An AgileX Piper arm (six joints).
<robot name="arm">
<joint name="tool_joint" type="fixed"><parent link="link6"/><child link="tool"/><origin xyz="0 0 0"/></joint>
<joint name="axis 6" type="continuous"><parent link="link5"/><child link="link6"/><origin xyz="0 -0.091 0" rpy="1.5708 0 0"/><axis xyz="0 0 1"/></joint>
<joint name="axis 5" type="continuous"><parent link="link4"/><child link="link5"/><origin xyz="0 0 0" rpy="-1.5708 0 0"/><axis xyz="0 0 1"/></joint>
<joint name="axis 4" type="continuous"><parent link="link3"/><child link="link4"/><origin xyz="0.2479 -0.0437 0" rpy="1.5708 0 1.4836"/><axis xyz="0 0 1"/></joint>
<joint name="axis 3" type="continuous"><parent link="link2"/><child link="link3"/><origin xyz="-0.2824 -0.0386 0"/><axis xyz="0 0 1"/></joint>
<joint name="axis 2" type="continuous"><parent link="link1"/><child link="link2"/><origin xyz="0 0 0" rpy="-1.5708 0 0"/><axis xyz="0 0 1"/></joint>
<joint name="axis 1" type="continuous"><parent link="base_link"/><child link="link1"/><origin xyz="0 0 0.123"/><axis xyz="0 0 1"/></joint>
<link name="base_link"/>
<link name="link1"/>
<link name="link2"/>
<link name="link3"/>
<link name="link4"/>
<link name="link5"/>
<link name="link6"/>
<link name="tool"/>
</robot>
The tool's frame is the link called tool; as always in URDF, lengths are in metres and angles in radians. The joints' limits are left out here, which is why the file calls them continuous.
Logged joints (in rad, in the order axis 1, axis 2, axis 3, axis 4, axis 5, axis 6), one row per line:
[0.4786, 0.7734, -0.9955, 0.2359, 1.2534, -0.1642]
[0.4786, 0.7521, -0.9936, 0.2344, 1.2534, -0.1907]
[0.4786, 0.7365, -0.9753, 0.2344, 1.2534, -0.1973]
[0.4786, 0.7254, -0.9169, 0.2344, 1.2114, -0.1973]
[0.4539, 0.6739, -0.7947, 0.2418, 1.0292, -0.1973]
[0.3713, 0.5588, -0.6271, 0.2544, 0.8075, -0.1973]
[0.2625, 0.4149, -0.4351, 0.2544, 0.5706, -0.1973]
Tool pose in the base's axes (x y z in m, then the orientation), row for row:
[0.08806, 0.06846, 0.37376, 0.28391, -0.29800, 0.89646, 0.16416]
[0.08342, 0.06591, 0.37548, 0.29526, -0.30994, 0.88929, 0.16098]
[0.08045, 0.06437, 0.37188, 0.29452, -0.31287, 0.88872, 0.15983]
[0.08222, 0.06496, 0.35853, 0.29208, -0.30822, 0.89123, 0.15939]
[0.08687, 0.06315, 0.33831, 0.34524, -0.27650, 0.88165, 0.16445]
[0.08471, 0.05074, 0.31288, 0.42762, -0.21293, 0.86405, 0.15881]
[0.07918, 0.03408, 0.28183, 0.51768, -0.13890, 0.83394, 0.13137]
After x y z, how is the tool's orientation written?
As a quaternion, w x y z.
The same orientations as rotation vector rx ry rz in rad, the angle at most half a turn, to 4 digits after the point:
[-0.7974, 2.3989, 0.4393]
[-0.8247, 2.3662, 0.4283]
[-0.8328, 2.3655, 0.4254]
[-0.8214, 2.3751, 0.4248]
[-0.7179, 2.2890, 0.4270]
[-0.5318, 2.1582, 0.3967]
[-0.3334, 2.0014, 0.3153]

